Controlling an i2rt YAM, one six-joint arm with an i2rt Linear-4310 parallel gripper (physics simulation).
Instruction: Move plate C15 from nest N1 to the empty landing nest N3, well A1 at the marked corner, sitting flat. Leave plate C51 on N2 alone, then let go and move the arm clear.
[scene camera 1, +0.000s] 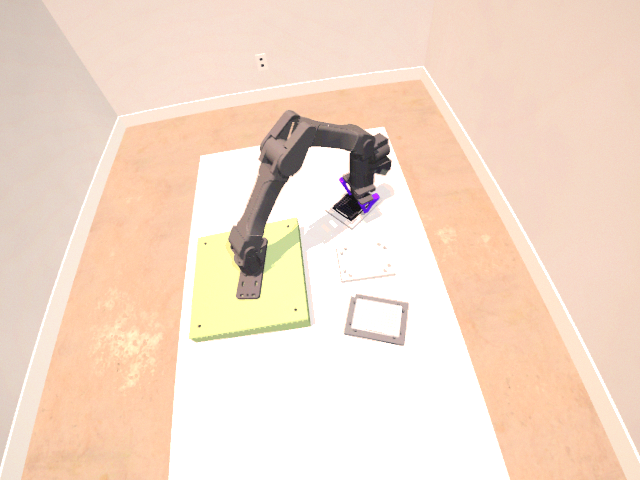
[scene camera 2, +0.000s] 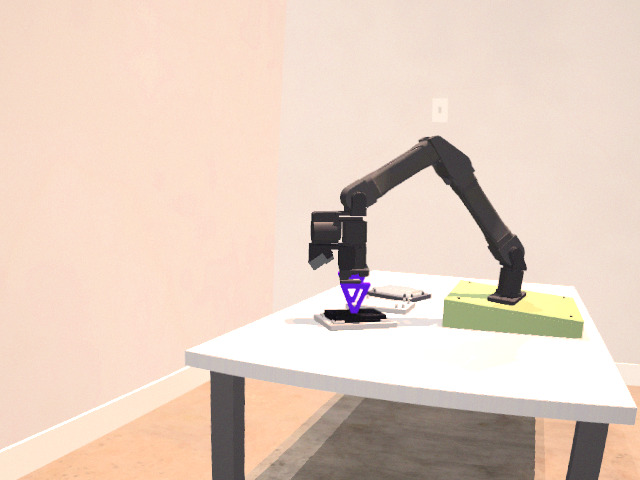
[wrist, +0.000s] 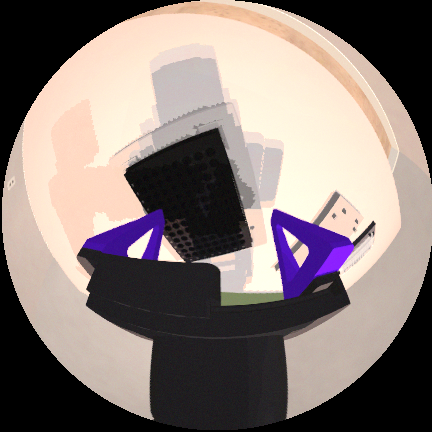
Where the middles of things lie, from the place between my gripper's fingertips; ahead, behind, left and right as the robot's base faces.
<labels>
Now: the black perforated plate (scene camera 2: 364, 314) 10 mm to the left of my hand, 10 mm below it and 10 mm behind it.
</labels>
